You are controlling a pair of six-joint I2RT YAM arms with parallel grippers.
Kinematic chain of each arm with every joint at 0, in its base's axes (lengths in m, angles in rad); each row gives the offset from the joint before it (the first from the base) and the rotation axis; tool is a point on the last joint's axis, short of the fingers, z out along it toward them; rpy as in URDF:
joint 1: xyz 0 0 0.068 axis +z
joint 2: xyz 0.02 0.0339 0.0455 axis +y
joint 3: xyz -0.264 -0.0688 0 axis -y
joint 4: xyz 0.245 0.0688 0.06 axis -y
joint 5: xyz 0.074 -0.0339 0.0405 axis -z
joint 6: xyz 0.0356 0 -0.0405 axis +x
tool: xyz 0 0 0 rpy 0 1.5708 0
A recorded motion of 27 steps. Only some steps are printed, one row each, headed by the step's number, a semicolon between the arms.
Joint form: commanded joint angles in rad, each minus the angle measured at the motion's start. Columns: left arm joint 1, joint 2, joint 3, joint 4, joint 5, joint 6; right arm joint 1, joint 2, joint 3, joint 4, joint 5, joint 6.
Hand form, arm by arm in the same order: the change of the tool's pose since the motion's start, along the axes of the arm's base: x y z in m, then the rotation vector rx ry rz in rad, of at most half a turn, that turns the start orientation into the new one. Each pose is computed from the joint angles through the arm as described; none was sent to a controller.
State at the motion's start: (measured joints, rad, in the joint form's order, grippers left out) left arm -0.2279 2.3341 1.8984 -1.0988 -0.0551 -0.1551; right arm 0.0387 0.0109 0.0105 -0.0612 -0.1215 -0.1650
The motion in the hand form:
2: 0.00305 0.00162 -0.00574 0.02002 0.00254 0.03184; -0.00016 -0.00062 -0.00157 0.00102 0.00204 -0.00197
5: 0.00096 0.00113 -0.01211 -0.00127 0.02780 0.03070; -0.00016 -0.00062 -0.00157 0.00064 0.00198 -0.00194
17: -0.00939 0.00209 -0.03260 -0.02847 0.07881 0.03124; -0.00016 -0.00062 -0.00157 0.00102 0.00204 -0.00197
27: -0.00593 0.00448 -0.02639 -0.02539 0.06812 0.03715; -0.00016 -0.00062 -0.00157 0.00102 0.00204 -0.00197
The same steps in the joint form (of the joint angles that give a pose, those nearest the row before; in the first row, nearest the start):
2: 0.0034 0.0210 0.0133 -0.0011 -0.0198 -0.0279; -0.0073 -0.0077 -0.0050 -0.0046 -0.0054 0.0008
5: 0.0034 0.0278 0.0000 -0.0004 0.0069 -0.0275; -0.0073 -0.0077 -0.0050 -0.0046 -0.0054 0.0004
17: 0.0034 0.0278 -0.0843 0.0408 0.0454 -0.0278; -0.0073 -0.0077 -0.0050 -0.0046 -0.0054 0.0008
27: 0.0099 0.0275 -0.0591 0.0248 0.0397 -0.0275; -0.0073 -0.0077 -0.0050 -0.0046 -0.0054 0.0008

